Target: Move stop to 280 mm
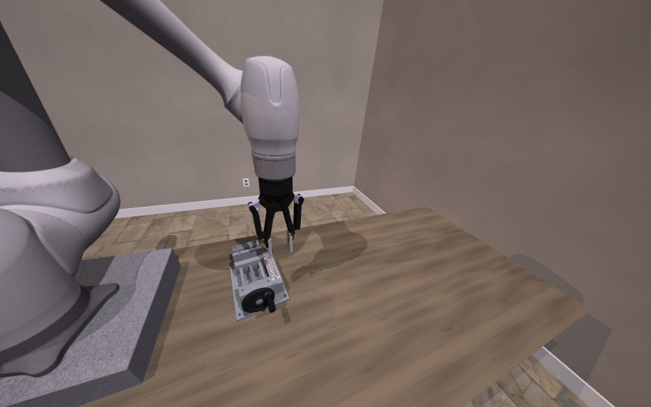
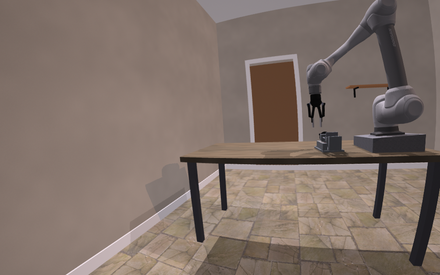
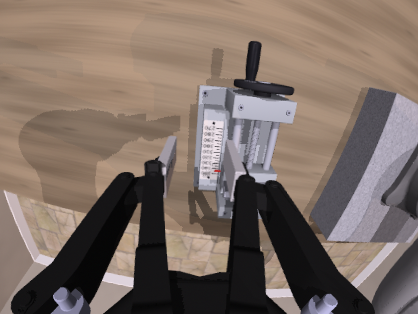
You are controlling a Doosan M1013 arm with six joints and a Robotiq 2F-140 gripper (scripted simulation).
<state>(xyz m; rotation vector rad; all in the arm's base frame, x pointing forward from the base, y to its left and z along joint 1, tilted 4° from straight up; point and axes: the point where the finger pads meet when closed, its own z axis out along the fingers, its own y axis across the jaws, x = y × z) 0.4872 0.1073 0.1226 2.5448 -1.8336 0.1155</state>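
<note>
Right now my hand is 10 cm to the left of the handwheel, 10 cm above it and 3 cm past it.
</note>
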